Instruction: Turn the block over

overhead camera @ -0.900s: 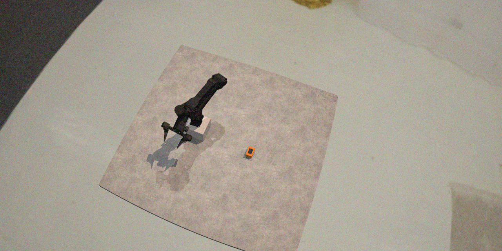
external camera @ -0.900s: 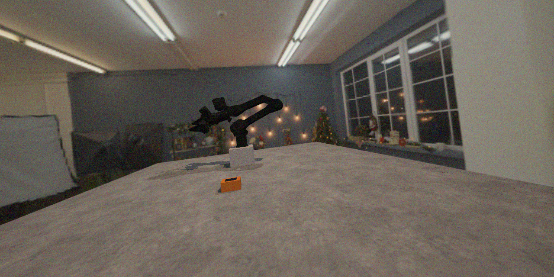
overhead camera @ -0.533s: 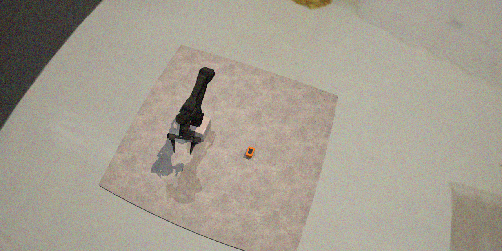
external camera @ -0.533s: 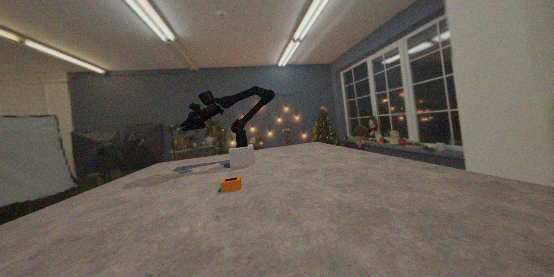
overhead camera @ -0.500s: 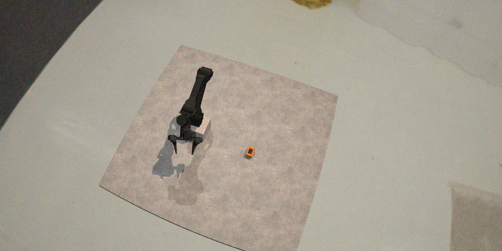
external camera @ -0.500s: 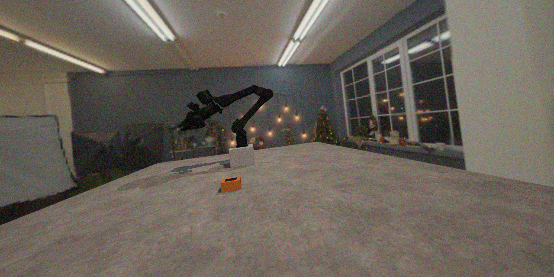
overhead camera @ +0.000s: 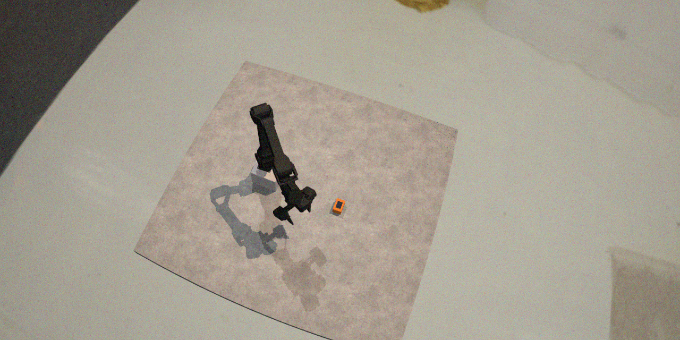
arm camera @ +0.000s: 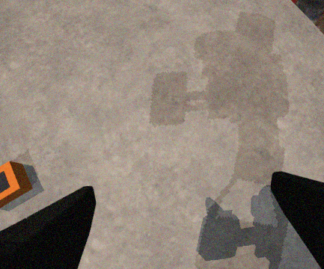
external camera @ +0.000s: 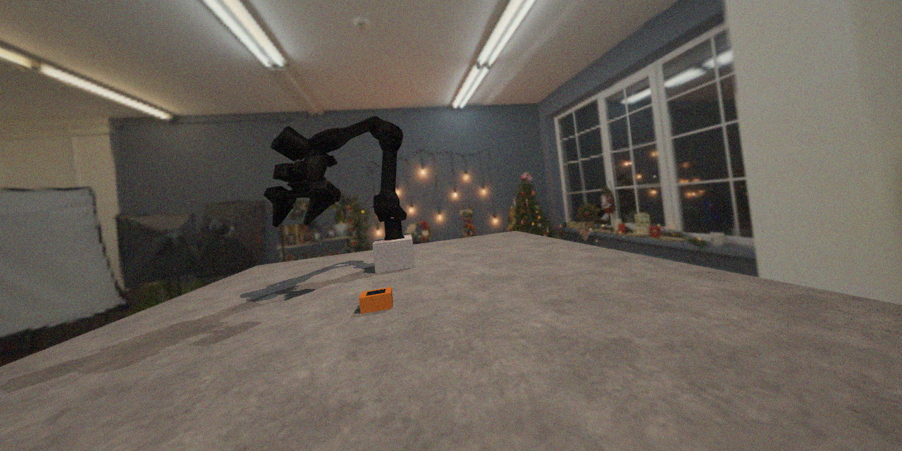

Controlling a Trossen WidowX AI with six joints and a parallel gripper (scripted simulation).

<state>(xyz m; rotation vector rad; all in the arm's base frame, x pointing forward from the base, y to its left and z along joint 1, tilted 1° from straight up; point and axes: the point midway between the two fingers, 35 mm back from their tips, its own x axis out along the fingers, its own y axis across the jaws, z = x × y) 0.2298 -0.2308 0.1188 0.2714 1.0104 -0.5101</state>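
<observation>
Right now the block is 13 cm ahead of my gripper tip, 18 cm to the left of it and 16 cm below it.
</observation>
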